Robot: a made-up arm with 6 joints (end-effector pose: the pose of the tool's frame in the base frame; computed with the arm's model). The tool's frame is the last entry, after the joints.
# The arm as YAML. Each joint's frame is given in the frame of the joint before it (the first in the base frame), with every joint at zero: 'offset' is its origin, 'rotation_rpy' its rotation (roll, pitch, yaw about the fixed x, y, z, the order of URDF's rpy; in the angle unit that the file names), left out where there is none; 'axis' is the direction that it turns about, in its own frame. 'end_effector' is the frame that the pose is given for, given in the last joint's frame.
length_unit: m
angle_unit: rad
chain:
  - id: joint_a
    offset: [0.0, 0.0, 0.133]
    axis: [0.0, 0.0, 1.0]
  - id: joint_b
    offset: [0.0, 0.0, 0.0]
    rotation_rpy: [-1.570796, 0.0, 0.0]
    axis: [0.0, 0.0, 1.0]
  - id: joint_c
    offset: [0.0, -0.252, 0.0]
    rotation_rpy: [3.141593, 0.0, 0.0]
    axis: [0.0, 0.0, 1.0]
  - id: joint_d
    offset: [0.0, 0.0, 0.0]
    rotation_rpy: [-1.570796, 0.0, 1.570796]
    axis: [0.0, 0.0, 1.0]
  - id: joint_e
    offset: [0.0, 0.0, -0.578]
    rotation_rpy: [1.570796, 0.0, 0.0]
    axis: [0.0, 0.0, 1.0]
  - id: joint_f
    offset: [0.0, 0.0, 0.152]
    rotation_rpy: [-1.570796, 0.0, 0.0]
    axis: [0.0, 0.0, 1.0]
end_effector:
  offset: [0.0, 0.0, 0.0]
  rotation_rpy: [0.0, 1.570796, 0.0]
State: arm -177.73 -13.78 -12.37 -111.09 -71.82 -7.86
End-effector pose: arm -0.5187 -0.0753 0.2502 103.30 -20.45 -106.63
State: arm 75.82 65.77 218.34 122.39 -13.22 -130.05
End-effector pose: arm -0.1628 -0.3120 0.3888 -177.12 -19.86 -92.33
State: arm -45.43 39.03 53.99 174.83 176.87 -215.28
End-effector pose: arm 0.6086 -0.4021 0.4912 -149.97 18.08 134.27
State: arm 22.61 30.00 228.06 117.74 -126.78 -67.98
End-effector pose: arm -0.3797 -0.0815 0.0441 -170.64 9.72 -23.38
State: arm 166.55 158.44 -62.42 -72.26 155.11 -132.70
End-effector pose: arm 0.2538 -0.0131 0.3863 37.44 43.66 132.90
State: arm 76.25 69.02 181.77 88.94 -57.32 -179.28
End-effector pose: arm -0.0278 -0.1254 0.6975 -154.13 -30.26 -26.76
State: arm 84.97 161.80 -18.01 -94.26 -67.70 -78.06
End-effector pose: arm -0.0551 -0.4969 0.0433 -10.50 4.01 -162.69
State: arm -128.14 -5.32 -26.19 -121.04 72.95 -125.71
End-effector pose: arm -0.2288 -0.4183 0.0563 -158.27 34.41 148.71
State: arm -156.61 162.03 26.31 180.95 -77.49 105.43
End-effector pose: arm 0.3704 -0.0054 -0.5084 75.86 58.22 -154.85
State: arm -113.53 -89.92 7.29 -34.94 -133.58 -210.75
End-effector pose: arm -0.0192 0.2681 0.7177 -154.45 37.55 -81.98
